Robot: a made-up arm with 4 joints.
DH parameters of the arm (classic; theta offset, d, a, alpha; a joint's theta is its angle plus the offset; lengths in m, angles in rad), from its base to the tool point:
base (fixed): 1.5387 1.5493 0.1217 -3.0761
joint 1: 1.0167 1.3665 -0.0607 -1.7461
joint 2: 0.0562 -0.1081 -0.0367 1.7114
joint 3: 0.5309 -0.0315 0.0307 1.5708
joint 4: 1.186 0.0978 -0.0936 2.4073
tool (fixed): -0.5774 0.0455 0 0
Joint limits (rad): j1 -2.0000..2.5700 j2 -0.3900..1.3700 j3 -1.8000..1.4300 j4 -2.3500..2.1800
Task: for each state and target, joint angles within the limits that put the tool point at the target. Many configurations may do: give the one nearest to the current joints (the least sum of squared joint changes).
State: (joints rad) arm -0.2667 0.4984 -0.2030 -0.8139
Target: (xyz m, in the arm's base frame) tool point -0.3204 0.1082 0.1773
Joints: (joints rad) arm -0.5041 0.6590 0.1367 -1.3737
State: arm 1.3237 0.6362 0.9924 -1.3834
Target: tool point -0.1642 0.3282 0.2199
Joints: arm 0.7460 0.7770 0.6568 -1.0205
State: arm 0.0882 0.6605 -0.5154 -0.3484
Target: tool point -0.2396 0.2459 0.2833
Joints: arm 0.3372 0.6383 0.1091 -0.0809
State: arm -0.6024 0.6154 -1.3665 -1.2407
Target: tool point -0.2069 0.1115 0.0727
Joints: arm -0.0269 1.1474 -1.7595 -1.7600
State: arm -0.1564 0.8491 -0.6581 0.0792
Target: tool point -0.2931 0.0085 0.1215
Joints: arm -0.5575 1.2419 -1.0367 -0.5317
